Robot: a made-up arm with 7 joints.
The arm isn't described. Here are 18 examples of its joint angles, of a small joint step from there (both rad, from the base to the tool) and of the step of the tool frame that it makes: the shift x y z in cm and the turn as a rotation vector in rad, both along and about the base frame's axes.
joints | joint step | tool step
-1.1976 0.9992 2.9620 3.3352 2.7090 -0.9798 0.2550 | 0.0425 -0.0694 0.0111 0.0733 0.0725 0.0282 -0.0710 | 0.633 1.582 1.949 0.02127 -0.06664 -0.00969
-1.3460 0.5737 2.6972 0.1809 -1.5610 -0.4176 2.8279 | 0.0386 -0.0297 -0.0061 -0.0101 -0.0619 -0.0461 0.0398 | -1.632 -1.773 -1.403 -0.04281 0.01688 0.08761
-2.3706 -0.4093 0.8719 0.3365 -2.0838 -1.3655 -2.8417 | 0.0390 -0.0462 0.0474 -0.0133 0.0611 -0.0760 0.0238 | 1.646 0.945 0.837 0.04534 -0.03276 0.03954
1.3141 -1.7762 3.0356 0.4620 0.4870 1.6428 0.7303 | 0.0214 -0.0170 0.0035 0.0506 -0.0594 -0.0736 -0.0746 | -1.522 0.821 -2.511 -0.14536 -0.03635 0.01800
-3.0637 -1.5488 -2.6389 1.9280 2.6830 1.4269 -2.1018 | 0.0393 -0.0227 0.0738 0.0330 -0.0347 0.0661 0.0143 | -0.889 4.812 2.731 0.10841 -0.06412 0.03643
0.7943 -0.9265 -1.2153 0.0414 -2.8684 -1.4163 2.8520 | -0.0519 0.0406 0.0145 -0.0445 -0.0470 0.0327 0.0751 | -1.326 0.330 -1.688 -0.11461 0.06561 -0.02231
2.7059 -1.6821 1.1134 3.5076 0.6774 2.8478 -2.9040 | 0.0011 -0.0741 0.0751 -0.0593 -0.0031 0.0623 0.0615 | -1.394 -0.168 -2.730 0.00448 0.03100 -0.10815
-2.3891 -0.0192 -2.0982 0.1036 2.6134 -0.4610 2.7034 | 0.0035 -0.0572 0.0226 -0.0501 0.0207 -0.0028 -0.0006 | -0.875 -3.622 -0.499 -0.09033 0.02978 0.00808
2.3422 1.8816 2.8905 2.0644 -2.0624 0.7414 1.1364 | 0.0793 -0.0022 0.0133 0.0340 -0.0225 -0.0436 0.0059 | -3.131 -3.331 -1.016 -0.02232 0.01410 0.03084
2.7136 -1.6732 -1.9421 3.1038 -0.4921 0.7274 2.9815 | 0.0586 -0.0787 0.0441 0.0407 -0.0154 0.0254 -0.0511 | 0.277 2.979 -6.282 0.01605 0.05858 0.06450
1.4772 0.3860 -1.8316 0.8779 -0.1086 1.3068 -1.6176 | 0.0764 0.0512 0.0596 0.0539 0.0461 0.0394 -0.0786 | 3.486 6.901 1.672 0.01243 0.01822 0.17722
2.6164 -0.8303 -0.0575 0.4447 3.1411 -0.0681 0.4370 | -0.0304 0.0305 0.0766 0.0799 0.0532 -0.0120 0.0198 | -1.847 -0.763 3.123 0.00806 0.03941 0.00051
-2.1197 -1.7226 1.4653 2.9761 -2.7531 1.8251 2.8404 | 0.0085 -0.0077 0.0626 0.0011 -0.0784 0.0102 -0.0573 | -0.877 0.199 -0.900 0.02656 -0.02778 0.00504
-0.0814 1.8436 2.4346 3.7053 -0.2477 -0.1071 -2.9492 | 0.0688 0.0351 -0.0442 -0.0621 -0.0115 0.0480 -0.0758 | 4.829 3.833 0.240 -0.07239 -0.00147 0.21129
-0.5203 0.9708 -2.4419 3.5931 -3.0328 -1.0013 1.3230 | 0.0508 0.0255 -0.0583 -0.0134 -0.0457 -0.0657 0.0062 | 0.694 2.433 -1.326 -0.07645 -0.01313 -0.03215
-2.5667 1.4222 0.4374 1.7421 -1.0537 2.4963 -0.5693 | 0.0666 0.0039 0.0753 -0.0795 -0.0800 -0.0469 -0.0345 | 5.989 -3.381 -1.192 -0.06056 -0.09733 0.17092
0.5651 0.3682 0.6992 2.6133 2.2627 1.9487 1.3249 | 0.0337 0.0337 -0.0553 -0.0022 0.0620 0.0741 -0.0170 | 1.614 1.006 -1.599 0.04215 0.01003 0.04631
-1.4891 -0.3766 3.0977 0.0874 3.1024 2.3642 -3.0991 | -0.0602 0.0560 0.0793 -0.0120 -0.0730 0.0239 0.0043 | -2.090 0.697 1.574 0.06471 0.05513 0.08654
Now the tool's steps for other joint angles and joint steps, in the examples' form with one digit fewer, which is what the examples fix.
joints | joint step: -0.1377 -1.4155 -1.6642 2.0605 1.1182 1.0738 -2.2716 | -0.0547 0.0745 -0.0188 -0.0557 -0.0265 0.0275 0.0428
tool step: 0.97 1.17 2.79 0.0458 0.0666 0.0429
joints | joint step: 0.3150 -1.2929 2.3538 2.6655 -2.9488 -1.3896 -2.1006 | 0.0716 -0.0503 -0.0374 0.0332 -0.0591 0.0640 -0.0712
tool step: -0.44 -3.99 -1.62 0.1158 0.0028 0.1843
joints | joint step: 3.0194 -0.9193 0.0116 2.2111 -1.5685 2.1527 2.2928 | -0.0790 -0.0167 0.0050 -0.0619 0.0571 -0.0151 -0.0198
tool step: -1.96 -2.08 0.31 0.0078 -0.0641 -0.0085
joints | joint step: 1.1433 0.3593 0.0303 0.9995 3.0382 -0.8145 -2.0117 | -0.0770 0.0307 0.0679 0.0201 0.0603 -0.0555 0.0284
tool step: -0.80 0.06 -0.02 -0.0384 0.0746 -0.0917
